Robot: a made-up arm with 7 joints. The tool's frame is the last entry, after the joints.
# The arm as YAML. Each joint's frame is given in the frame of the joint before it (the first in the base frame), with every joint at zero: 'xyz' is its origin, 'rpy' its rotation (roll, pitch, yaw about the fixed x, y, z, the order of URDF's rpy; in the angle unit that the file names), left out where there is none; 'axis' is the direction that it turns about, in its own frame. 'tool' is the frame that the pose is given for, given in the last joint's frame.
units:
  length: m
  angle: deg
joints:
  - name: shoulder
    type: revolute
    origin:
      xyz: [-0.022, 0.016, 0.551]
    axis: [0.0, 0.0, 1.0]
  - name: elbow
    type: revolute
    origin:
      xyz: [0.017, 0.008, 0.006]
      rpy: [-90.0, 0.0, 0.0]
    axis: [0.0, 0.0, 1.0]
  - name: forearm
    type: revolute
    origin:
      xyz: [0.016, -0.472, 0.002]
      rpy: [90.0, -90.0, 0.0]
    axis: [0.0, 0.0, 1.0]
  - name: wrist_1
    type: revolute
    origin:
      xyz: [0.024, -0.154, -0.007]
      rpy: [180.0, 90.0, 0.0]
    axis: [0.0, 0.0, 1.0]
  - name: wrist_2
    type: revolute
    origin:
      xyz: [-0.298, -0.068, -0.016]
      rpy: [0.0, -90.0, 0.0]
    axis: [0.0, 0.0, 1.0]
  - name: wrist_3
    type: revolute
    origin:
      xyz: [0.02, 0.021, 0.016]
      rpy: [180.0, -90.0, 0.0]
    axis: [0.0, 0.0, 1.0]
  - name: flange
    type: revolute
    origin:
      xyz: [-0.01, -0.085, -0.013]
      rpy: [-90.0, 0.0, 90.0]
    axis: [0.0, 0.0, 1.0]
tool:
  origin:
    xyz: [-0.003, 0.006, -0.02]
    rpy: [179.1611, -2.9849, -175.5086]
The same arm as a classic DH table. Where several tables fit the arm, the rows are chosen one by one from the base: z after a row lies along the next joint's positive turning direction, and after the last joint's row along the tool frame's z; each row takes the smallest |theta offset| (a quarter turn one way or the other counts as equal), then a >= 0, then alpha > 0; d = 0 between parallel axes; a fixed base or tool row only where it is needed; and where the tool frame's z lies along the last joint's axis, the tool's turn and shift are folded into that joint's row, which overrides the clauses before.
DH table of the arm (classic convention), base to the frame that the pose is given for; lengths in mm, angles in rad. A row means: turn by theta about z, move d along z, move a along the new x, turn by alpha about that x. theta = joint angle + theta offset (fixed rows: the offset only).
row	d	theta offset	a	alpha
base (fixed)	0	-0.6288	-27.2	0
shoulder	557	0.6288	17	-1.5708
elbow	10	0	16	1.5708
forearm	465	0	154	1.5708
wrist_1	-40	0	-68	-1.5708
wrist_2	314	0	21	1.5708
wrist_3	7	0	85	1.5708
flange	65.9	1.3751	-5.3	3.0875
tool (fixed)	76	1.2971	0	0

